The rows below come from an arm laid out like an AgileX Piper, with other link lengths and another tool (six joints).
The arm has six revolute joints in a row. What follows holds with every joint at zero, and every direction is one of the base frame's.
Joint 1 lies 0.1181 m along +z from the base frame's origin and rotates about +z.
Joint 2 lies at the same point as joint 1 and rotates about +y.
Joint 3 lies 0.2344 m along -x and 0.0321 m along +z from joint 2 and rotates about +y.
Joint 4 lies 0.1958 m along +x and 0.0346 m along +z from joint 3 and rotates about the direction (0.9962, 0, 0.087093).
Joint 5 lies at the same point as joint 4 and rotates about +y.
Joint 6 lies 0.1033 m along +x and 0.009 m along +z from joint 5 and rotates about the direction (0.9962, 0, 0.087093).
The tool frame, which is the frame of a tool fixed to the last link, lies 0.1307 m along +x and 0.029 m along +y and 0.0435 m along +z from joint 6; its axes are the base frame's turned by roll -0.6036, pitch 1.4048 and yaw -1.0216 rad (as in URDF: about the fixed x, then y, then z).
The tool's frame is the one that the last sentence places.
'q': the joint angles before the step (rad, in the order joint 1, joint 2, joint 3, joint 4, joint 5, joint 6). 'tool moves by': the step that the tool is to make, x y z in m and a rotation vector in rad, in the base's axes. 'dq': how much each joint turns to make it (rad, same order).
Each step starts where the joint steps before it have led.
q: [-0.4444 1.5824 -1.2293 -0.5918 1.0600 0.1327]
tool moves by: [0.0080 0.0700 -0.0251 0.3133 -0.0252 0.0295]
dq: [-0.0002 0.0001 -0.0003 0.3502 0.0597 -0.1599]
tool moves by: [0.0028 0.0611 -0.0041 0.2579 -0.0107 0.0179]
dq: [0.0002 -0.0002 0.0001 0.2634 0.0919 -0.0978]
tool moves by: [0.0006 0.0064 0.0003 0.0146 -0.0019 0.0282]
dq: [0.0060 -0.0001 0.0002 0.0170 0.0051 -0.0266]
